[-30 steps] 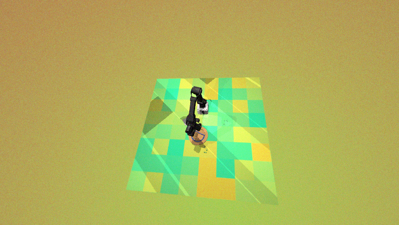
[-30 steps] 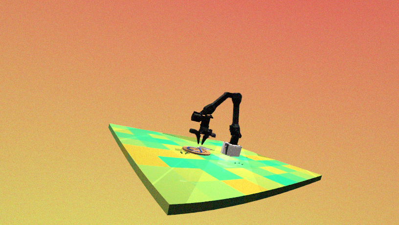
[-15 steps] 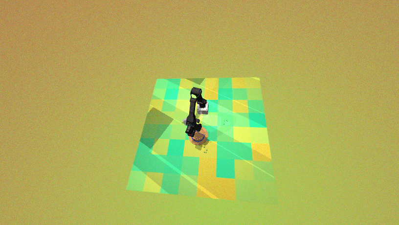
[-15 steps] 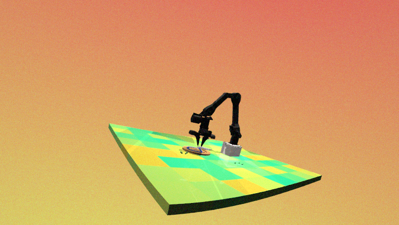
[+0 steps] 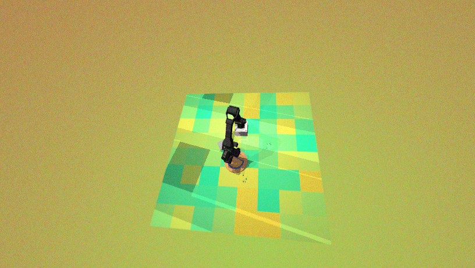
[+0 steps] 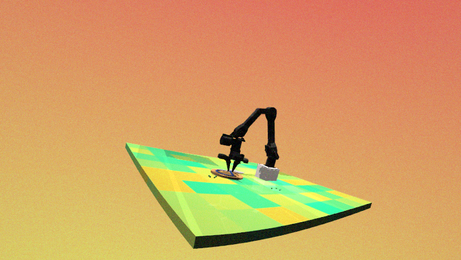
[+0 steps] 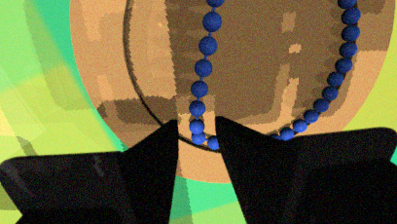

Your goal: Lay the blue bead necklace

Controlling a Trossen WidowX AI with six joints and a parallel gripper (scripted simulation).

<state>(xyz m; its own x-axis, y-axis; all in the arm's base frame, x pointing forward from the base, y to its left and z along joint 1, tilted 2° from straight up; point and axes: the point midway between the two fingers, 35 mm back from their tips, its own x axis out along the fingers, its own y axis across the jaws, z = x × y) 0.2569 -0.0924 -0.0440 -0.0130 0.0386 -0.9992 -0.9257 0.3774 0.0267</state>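
Now: the round bead board 50 mm ahead of my gripper tip, 30 mm to the left of it and 10 mm below it. From my gripper tip the other things lie so: flat grey piece 130 mm behind, 80 mm to the right, 10 mm below.
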